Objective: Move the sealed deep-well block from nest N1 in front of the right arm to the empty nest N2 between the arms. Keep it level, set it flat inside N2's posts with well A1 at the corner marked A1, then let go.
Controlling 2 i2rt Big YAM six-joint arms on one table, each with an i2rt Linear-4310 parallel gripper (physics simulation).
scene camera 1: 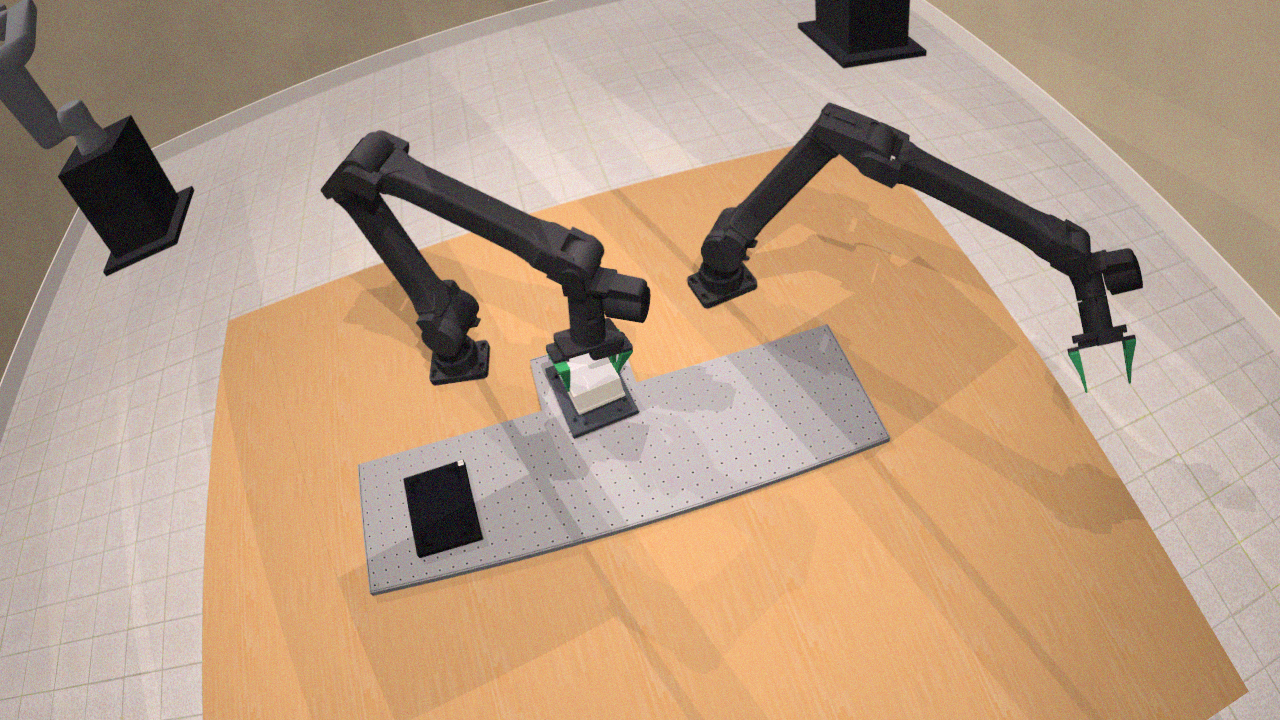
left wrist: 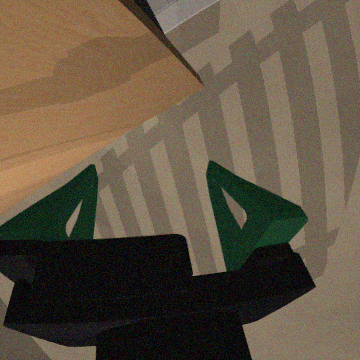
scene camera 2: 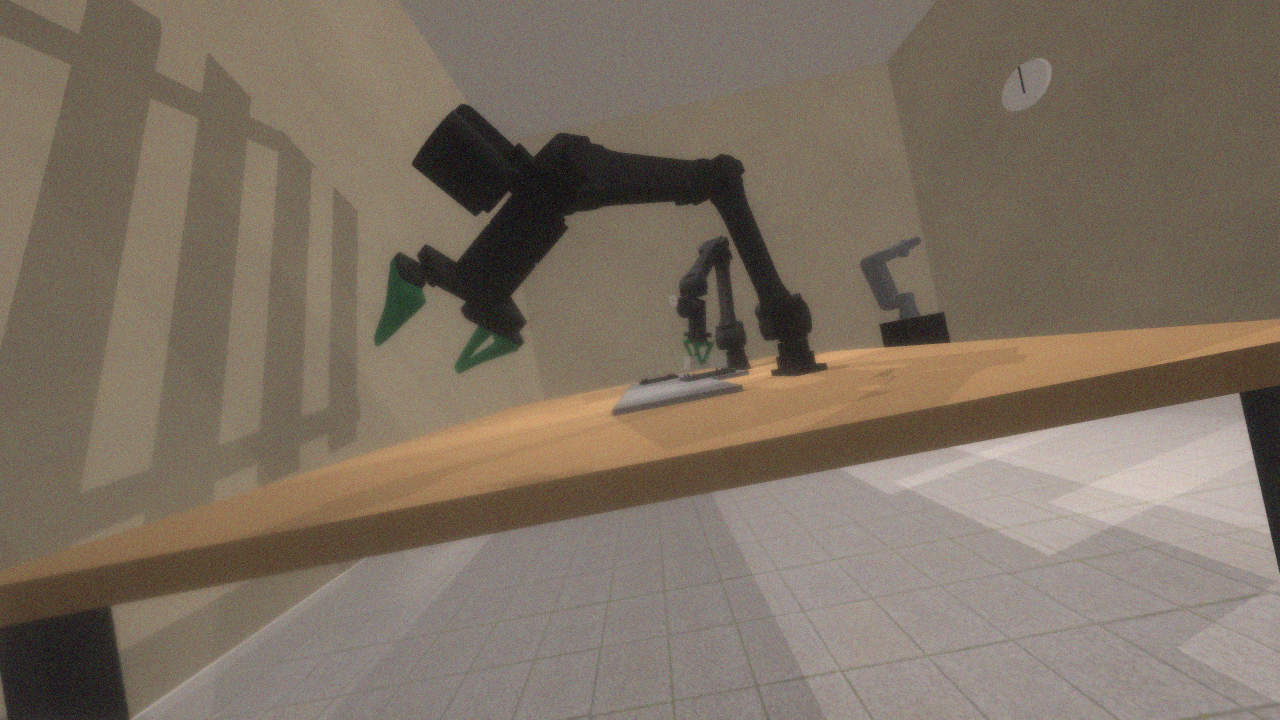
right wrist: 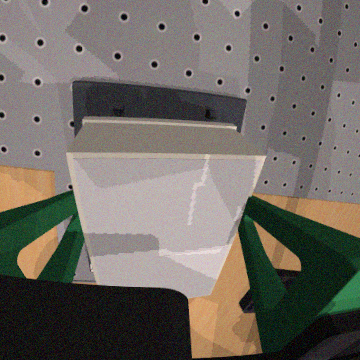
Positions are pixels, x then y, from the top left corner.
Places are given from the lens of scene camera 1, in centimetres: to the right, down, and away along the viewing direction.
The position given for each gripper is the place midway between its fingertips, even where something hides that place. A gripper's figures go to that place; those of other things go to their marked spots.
left gripper [scene camera 1: 1108,388]: 79, 5, 107
right gripper [scene camera 1: 591,382]: -8, 4, 133
white block [scene camera 1: 593,383]: -8, 4, 130
dark nest [scene camera 1: 624,407]: -3, 8, 134
